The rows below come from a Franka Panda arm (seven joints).
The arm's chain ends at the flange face. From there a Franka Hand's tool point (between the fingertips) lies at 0.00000 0.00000 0.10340 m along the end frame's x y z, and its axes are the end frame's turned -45 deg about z.
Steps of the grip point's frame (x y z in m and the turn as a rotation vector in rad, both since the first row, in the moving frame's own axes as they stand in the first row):
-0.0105, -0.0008, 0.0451, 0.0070, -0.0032, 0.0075
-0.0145, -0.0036, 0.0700, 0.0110, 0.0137, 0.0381
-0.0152, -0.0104, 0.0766, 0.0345, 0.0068, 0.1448
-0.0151, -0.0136, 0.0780, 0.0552, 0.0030, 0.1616
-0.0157, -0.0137, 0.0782, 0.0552, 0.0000, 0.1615
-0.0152, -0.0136, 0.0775, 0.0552, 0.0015, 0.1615
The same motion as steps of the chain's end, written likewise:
-0.0072, 0.0071, 0.0451, 0.0027, -0.0072, 0.0075
-0.0130, 0.0095, 0.0700, 0.0175, 0.0019, 0.0381
-0.0163, 0.0065, 0.0767, 0.0292, -0.0196, 0.1448
-0.0168, 0.0056, 0.0782, 0.0412, -0.0369, 0.1616
-0.0171, 0.0058, 0.0784, 0.0390, -0.0390, 0.1615
-0.0168, 0.0056, 0.0777, 0.0401, -0.0380, 0.1615

